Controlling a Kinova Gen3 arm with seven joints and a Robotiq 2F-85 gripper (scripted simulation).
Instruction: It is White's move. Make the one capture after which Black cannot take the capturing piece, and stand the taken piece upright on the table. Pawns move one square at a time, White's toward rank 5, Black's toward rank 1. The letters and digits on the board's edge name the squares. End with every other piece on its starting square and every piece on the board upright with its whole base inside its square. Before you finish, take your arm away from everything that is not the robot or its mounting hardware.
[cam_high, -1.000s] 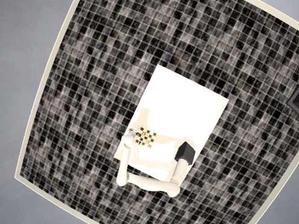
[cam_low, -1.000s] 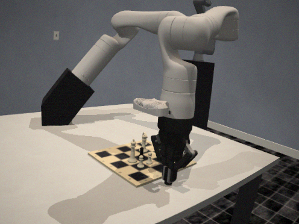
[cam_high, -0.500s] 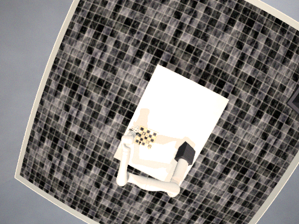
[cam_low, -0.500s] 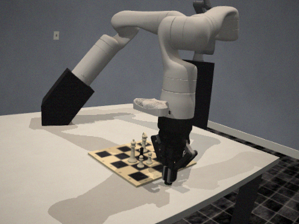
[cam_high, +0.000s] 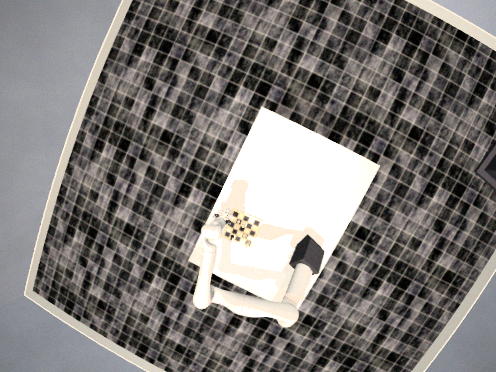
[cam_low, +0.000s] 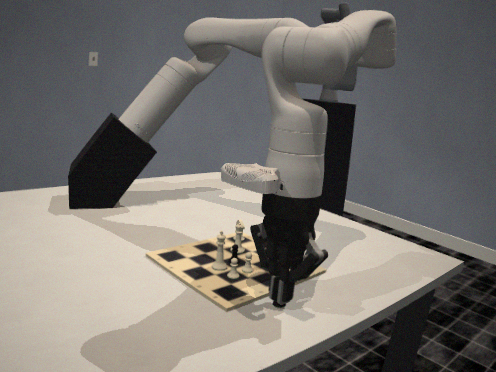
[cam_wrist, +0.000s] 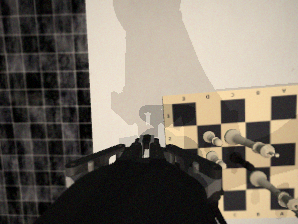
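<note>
Right now my hand is 13 cm past the tall white piece, 3 cm to the left of it and 1 cm below it. The rest, counted from my hand: tall black piece (12 cm behind, 9 cm to the left, 1 cm above); board (14 cm behind, 3 cm below).
</note>
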